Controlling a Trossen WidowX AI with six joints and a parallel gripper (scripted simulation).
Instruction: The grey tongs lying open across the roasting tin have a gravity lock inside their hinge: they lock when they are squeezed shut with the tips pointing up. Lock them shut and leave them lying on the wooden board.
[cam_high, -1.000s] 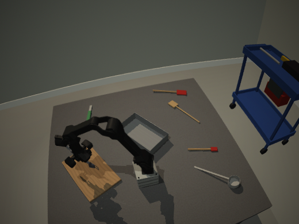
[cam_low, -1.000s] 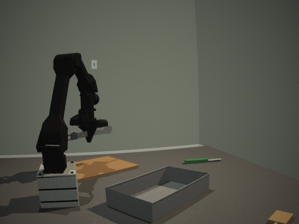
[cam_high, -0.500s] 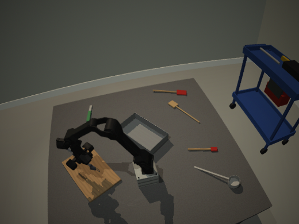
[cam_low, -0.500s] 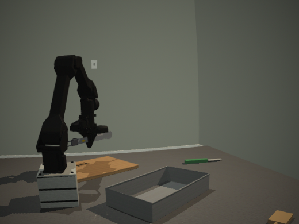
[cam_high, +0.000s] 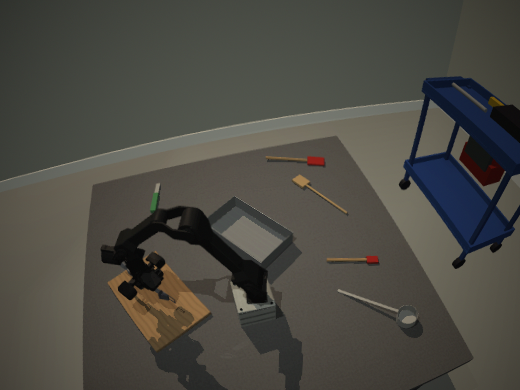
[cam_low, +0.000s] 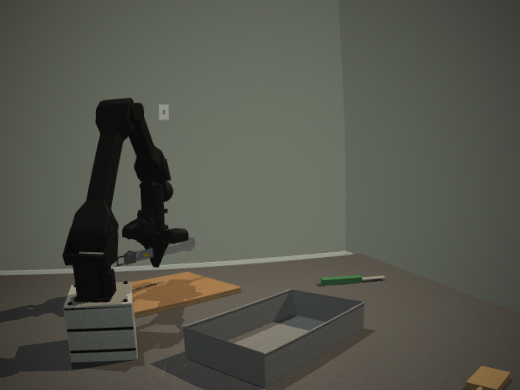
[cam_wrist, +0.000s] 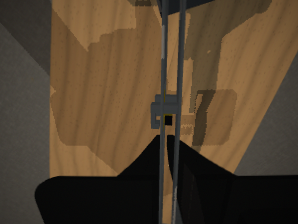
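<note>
The yellow mark lies 4 cm above my gripper tip, 3 cm to the right of it and 2 cm behind it. From my gripper tip the other things lie so: grey roasting tin 36 cm to the right, 26 cm ahead, 5 cm below; wooden board 7 cm below, 1 cm to the right.
</note>
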